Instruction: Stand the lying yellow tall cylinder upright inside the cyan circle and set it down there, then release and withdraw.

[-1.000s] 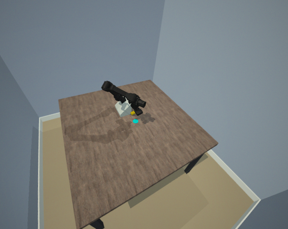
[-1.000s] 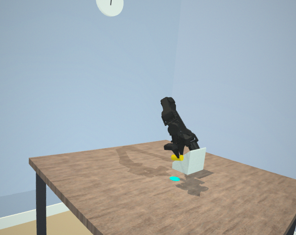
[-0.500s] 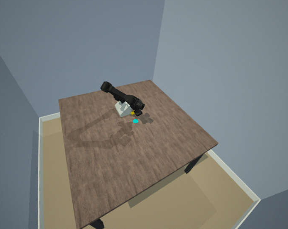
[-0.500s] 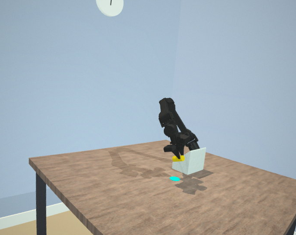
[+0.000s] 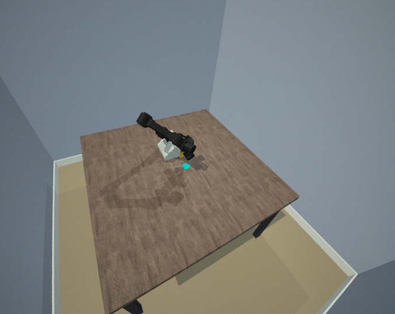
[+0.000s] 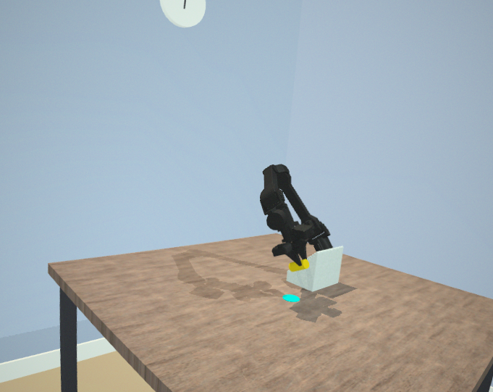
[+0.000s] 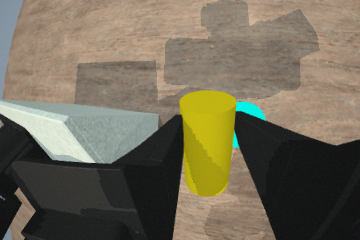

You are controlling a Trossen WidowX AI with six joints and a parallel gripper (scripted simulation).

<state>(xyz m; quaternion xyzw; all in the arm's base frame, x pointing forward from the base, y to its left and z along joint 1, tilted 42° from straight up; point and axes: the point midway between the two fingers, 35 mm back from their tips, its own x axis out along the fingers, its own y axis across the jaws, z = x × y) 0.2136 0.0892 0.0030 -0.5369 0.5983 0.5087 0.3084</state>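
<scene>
The cyan circle lies 120 mm below my gripper tip, 30 mm ahead of it and 10 mm to the right of it. Round my gripper tip: yellow tall cylinder 20 mm to the right, 10 mm below.
</scene>
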